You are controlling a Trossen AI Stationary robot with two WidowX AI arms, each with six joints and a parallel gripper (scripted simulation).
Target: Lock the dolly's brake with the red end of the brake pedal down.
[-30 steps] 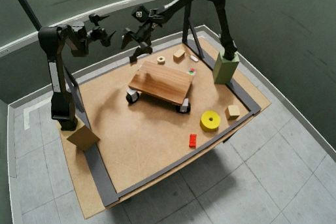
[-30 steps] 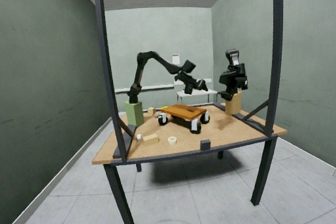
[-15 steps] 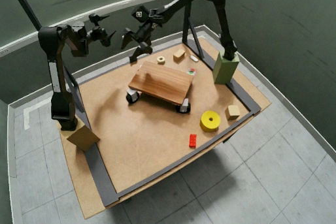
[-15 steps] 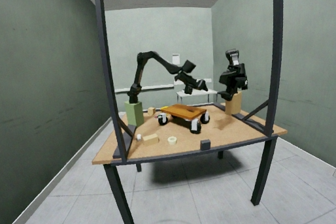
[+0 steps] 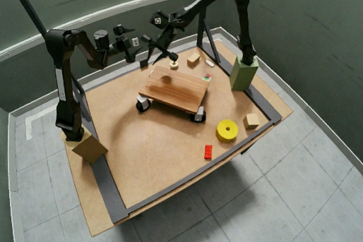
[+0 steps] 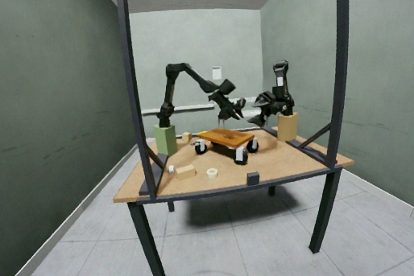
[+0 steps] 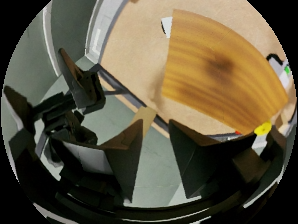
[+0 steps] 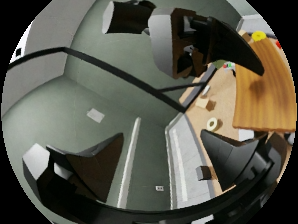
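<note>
My left hand is 260 mm to the right of the caster brake pedal, 180 mm above it and 90 mm short of it. From my left hand the other things lie so: yellow ring: 390 mm ahead, 240 mm below, 180 mm to the left; white capsule: 390 mm to the left, 260 mm below, 60 mm behind; cream ring: 250 mm below, 170 mm to the left, 150 mm behind.
</note>
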